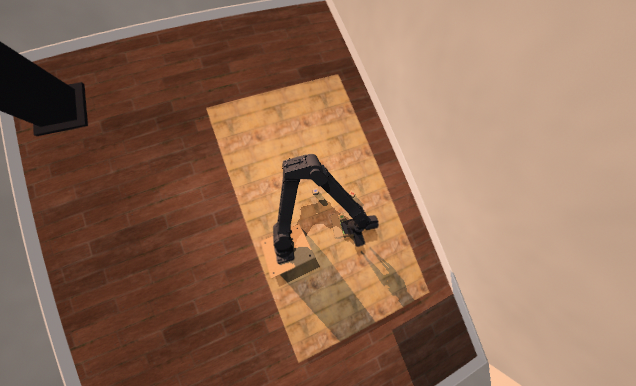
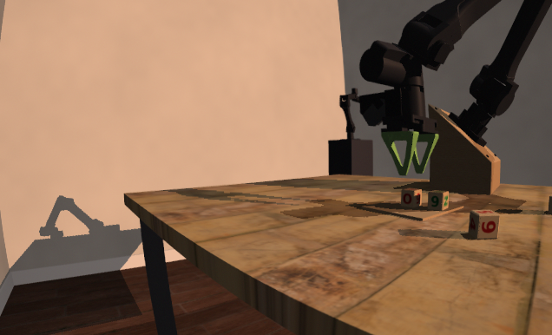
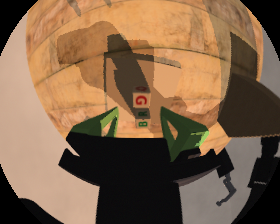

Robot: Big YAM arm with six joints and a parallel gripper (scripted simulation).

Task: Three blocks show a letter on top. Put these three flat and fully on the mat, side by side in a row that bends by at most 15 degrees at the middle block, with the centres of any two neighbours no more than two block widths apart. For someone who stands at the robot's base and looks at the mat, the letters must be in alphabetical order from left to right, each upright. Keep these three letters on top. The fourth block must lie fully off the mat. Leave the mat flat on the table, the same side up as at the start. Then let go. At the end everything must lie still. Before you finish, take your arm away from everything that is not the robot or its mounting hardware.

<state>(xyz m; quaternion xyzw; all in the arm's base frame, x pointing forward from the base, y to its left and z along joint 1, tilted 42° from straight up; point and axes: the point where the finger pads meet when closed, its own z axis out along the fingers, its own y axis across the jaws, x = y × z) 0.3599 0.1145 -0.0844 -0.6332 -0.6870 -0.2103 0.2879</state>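
The thin brown mat is 70 mm below my hand and 10 mm to the left of it. Also, from my hand: block (50 mm to the left, 50 mm below, 10 mm behind).
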